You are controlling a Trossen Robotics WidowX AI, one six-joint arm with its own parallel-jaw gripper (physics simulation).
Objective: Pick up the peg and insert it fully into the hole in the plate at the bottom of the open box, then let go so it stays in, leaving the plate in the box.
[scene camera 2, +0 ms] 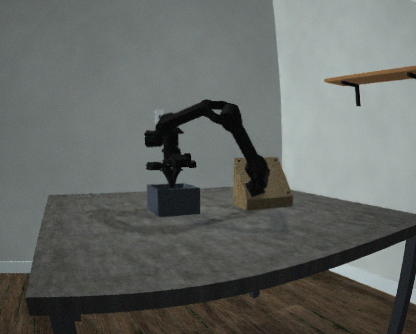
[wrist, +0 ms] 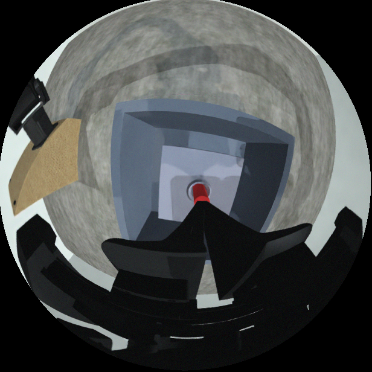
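A red peg stands in the round hole of the pale plate; the fingertips partly hide its top in the wrist view. The plate lies at the bottom of the open blue-grey box. My gripper is shut with nothing between its fingers, pointing down over the box with its tips near the rim height, above the peg. The peg does not show in the scene view. How deep the peg sits in the hole cannot be told exactly.
A tan wedge-shaped block stands on the grey table to the right of the box in the scene view, with a black part of the arm reaching down over it. A wooden shelf is on the wall.
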